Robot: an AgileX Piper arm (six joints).
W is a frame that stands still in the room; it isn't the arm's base.
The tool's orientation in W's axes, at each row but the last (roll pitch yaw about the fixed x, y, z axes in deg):
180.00, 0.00, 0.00
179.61, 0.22, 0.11
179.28, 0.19, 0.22
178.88, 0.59, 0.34
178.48, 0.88, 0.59
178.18, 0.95, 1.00
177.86, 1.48, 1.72
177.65, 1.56, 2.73
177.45, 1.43, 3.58
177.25, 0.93, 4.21
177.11, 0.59, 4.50
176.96, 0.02, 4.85
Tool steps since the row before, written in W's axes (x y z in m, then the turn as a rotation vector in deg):
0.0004, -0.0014, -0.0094, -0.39, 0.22, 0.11
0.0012, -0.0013, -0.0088, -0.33, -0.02, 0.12
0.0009, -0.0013, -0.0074, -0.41, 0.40, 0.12
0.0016, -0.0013, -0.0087, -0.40, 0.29, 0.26
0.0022, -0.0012, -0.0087, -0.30, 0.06, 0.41
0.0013, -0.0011, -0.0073, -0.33, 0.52, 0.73
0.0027, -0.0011, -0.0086, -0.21, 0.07, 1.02
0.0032, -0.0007, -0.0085, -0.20, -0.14, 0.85
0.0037, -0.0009, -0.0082, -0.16, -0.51, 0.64
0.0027, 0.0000, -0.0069, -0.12, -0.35, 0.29
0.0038, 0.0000, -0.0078, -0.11, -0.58, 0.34
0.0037, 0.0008, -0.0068, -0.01, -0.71, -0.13
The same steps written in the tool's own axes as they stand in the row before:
0.0004, 0.0014, 0.0094, -0.39, -0.22, -0.11
0.0012, 0.0012, 0.0088, -0.33, 0.02, -0.12
0.0009, 0.0012, 0.0074, -0.41, -0.40, -0.12
0.0017, 0.0011, 0.0087, -0.40, -0.29, -0.26
0.0023, 0.0010, 0.0087, -0.31, -0.05, -0.41
0.0014, 0.0009, 0.0073, -0.33, -0.50, -0.74
0.0029, 0.0009, 0.0086, -0.23, -0.04, -1.02
0.0034, 0.0005, 0.0084, -0.23, 0.16, -0.84
0.0038, 0.0008, 0.0081, -0.21, 0.53, -0.61
0.0028, -0.0001, 0.0069, -0.15, 0.35, -0.27
0.0039, -0.0001, 0.0078, -0.16, 0.59, -0.31
0.0038, -0.0008, 0.0068, -0.07, 0.70, 0.17

